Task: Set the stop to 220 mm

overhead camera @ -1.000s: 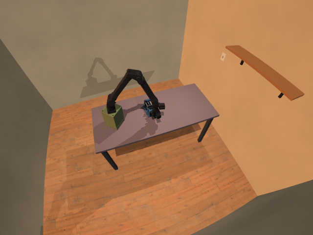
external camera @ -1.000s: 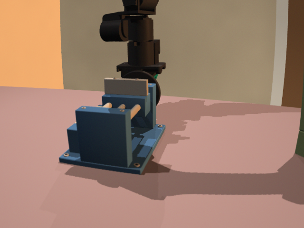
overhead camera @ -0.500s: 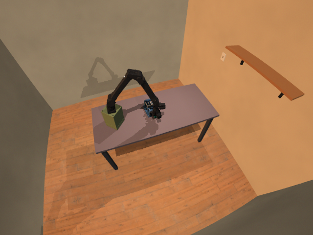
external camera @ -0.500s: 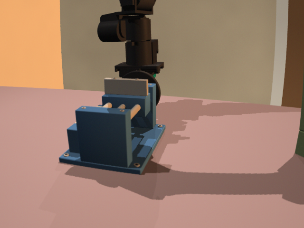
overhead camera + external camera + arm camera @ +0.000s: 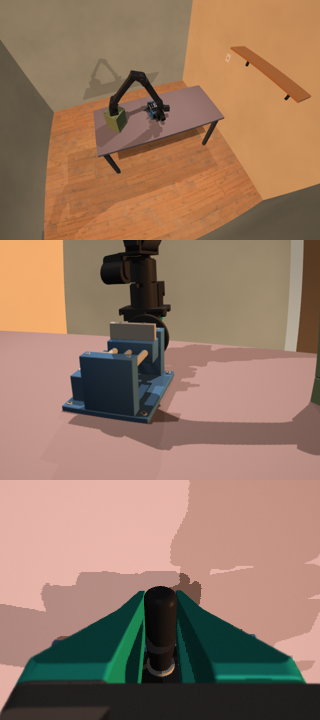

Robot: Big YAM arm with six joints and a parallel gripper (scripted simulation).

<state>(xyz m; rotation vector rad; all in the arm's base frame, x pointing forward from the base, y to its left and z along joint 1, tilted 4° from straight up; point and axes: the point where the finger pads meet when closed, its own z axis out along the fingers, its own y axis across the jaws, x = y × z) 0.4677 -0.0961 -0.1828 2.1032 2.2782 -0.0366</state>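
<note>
My gripper is now 13 cm to the right of the grey stop plate, 5 cm below it and 1 cm past it. The rest, counted from my hand: black crank handle (1 cm to the left).
</note>
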